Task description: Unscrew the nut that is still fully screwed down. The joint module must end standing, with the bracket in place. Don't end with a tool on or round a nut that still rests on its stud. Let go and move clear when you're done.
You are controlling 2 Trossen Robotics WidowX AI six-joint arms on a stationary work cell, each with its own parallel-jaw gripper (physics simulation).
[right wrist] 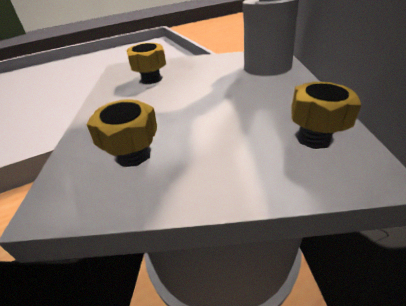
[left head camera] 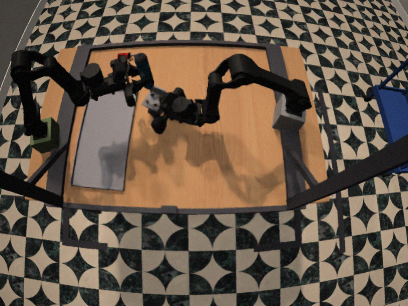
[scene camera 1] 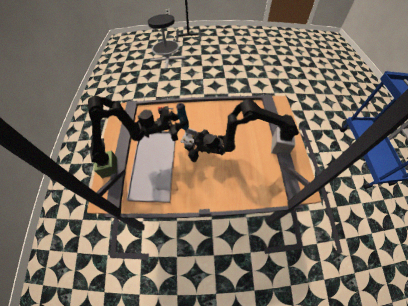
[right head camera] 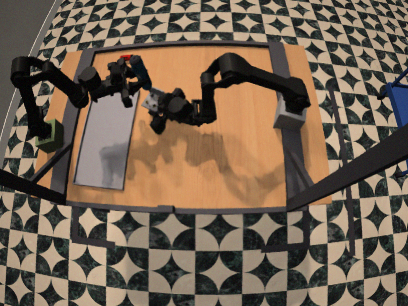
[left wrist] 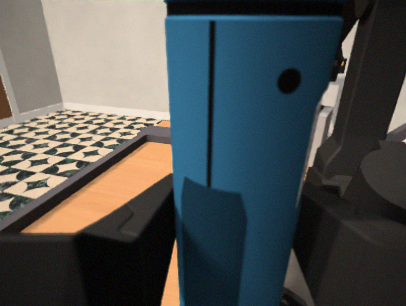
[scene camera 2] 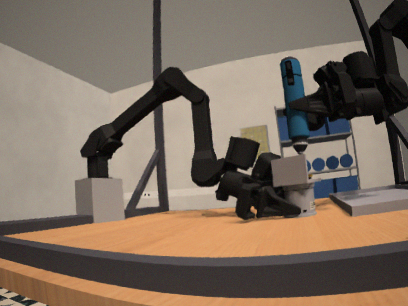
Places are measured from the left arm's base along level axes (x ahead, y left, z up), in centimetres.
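Where they show: left gripper, fingertip midpoint: (left head camera: 151,73) (scene camera 1: 187,118) (right head camera: 148,74) (left wrist: 228,183) (scene camera 2: 286,109); right gripper, fingertip midpoint: (scene camera 2: 307,208); left arm's base, link origin: (left head camera: 40,131) (scene camera 1: 102,160) (right head camera: 45,132); right arm's base, link origin: (left head camera: 294,107) (scene camera 1: 286,135) (right head camera: 294,105).
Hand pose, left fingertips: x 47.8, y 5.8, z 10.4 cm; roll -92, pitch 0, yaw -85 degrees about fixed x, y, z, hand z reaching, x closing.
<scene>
Things, the pixels of their top centre, and the offset from my left fingertips. "spot": a spot on its surface instead.
- joint module, top centre: (right wrist: 213,69) (scene camera 2: 297,176) dx -1.0, dy -2.6, dz -12.4 cm
- grey socket, surface spot: (right wrist: 270,37) spot: dx -0.9, dy -0.7, dz -12.2 cm
- blue power screwdriver, surface spot: (left wrist: 245,125) spot: dx -4.3, dy -0.1, dz +3.9 cm
- shallow grey tray, top centre: (scene camera 2: 381,191) (left head camera: 103,133) (right head camera: 104,134) (scene camera 1: 152,162) dx -22.9, dy -9.4, dz -18.3 cm
- small red object, top centre: (right head camera: 129,55) dx -10.2, dy +27.3, dz -16.9 cm
The joint module (scene camera 2: 304,201) (right wrist: 225,270) stands upright on the table. The bracket (scene camera 2: 290,171) (right wrist: 200,200) lies on its top. In the right wrist view three yellow nuts, at front left (right wrist: 122,127), back left (right wrist: 146,59) and right (right wrist: 325,107), sit high, with black thread showing below. The grey socket (right wrist: 270,37) of the blue power screwdriver (scene camera 2: 295,100) (left wrist: 245,125) reaches the bracket at the back right corner and hides whatever is inside. My left gripper (scene camera 2: 300,106) (left wrist: 228,183) is shut on the screwdriver, nearly upright. My right gripper (scene camera 2: 299,209) is low, shut on the joint module.
A shallow grey tray (left head camera: 102,145) (scene camera 2: 375,200) lies at the left of the table, close to the module. A small red object (left head camera: 123,56) (right head camera: 126,57) is at the back left, beyond my left gripper. A blue cart (scene camera 1: 375,145) stands off the table at the right.
</scene>
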